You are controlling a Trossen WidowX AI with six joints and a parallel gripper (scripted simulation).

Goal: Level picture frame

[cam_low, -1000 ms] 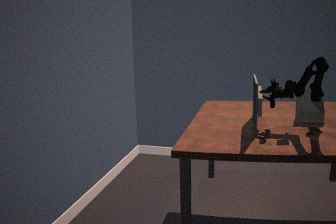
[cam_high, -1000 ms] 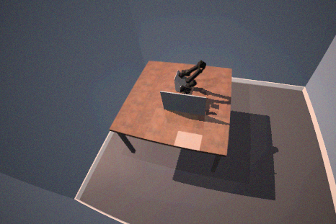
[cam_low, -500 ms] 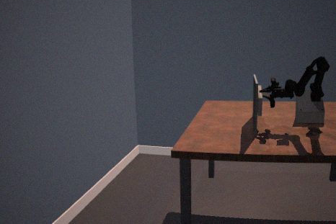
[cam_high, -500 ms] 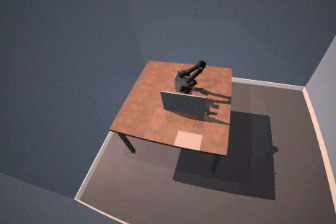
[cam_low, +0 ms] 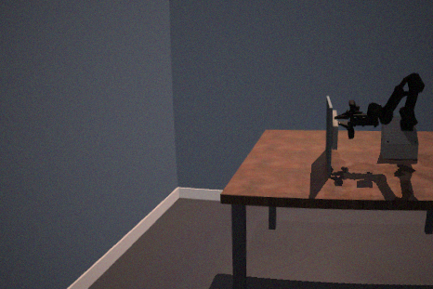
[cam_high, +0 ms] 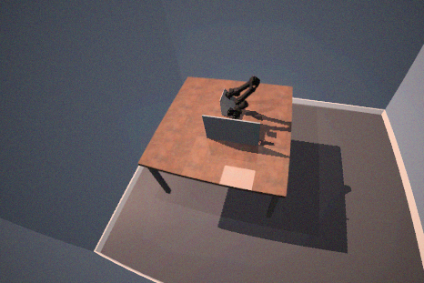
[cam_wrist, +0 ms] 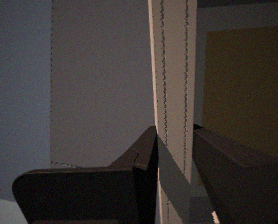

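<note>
My gripper tip is 50 mm above the picture frame, 20 mm to the left of it and 10 mm short of it. Round my gripper tip: grey wall panel 60 mm below, 20 mm to the right, 20 mm ahead.
</note>
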